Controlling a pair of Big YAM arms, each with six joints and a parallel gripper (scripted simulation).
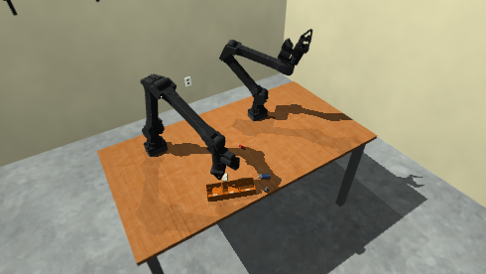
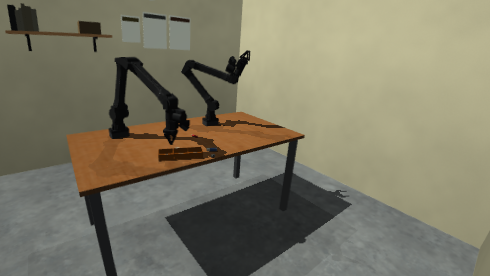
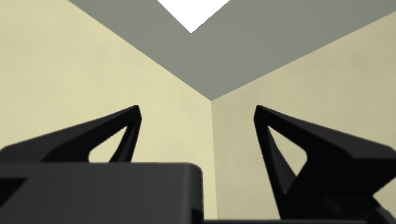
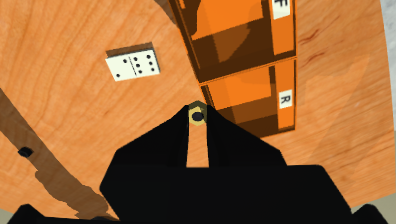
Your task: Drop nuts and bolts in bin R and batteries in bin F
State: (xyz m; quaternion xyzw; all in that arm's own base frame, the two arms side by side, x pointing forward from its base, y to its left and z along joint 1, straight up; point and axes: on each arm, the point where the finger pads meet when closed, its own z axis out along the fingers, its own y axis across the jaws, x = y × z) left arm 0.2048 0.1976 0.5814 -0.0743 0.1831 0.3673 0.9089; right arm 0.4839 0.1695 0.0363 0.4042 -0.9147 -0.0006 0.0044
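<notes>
Right now the dark nut is 310 mm behind my right hand, 70 mm below it and 60 mm to the left of it. Also, from my right hand: brass nut: 10 mm below; then orange bin unit: 60 mm below, 60 mm ahead, 30 mm to the left; then white domino: 70 mm below, 50 mm to the left, 50 mm behind.
</notes>
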